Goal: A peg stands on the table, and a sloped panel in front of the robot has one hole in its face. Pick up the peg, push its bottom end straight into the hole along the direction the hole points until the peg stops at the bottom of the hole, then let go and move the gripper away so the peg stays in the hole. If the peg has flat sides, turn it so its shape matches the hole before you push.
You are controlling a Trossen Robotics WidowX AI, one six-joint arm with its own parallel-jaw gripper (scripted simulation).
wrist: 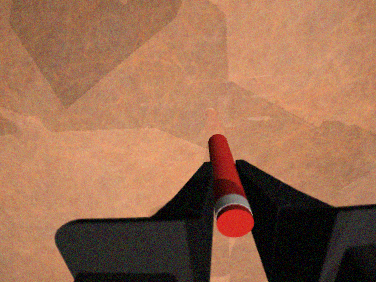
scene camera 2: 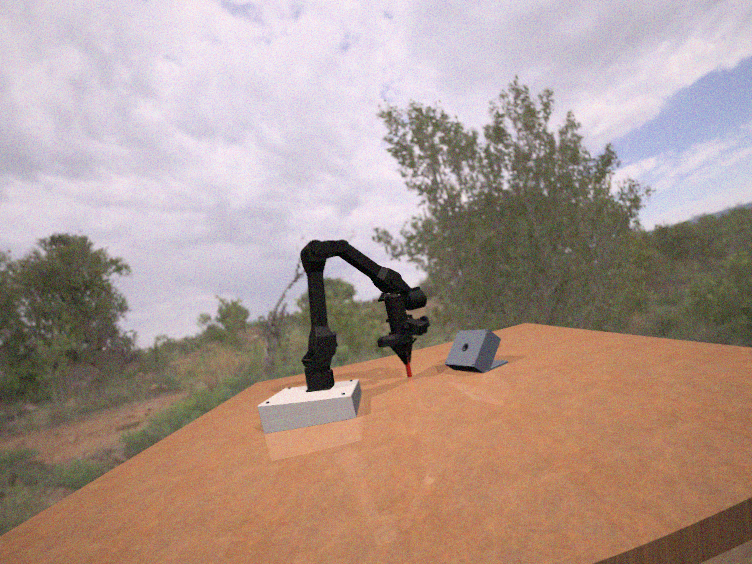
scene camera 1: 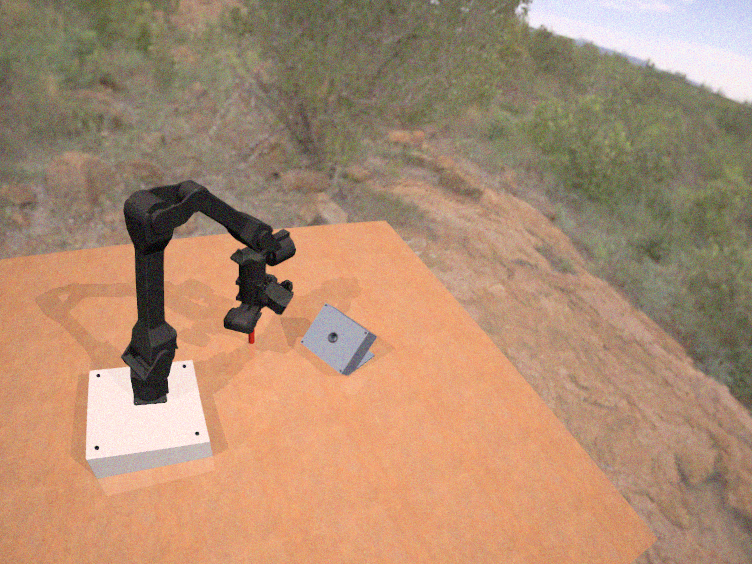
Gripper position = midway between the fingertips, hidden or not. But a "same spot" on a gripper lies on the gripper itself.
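My gripper appears in scene camera 1, in scene camera 2 and in the wrist view (pixel 223 168). On my gripper, (scene camera 1: pixel 256 309) and (scene camera 2: pixel 404 336) are the same spot. For a grey sloped panel, (scene camera 1: pixel 345 354) and (scene camera 2: pixel 475 352) are likewise the same spot.
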